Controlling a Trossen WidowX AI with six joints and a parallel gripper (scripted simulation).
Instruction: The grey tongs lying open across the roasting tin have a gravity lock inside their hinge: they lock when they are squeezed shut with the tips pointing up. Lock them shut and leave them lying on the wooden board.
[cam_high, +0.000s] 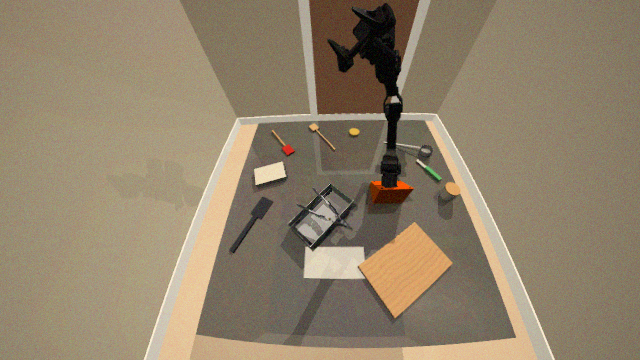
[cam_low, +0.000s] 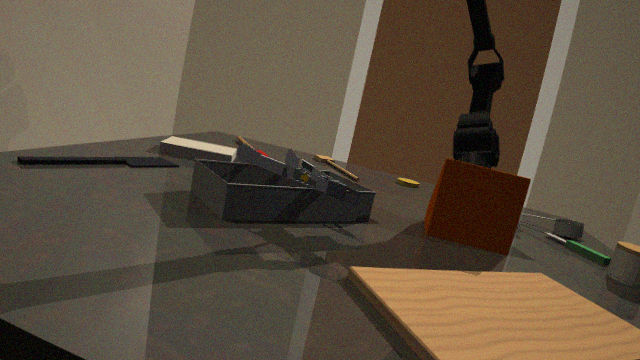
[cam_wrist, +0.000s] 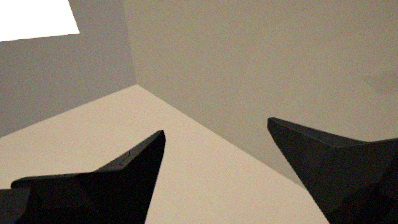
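Now: gripper tip 4 cm short of the yellow mark, 24 cm to the right of it and 65 cm above it. Also, from my gripper tip: pale block 38 cm ahead, 7 cm to the right, 71 cm below; red tool 33 cm ahead, 33 cm to the right, 71 cm below; grey roasting tin 8 cm ahead, 21 cm to the left, 69 cm below.
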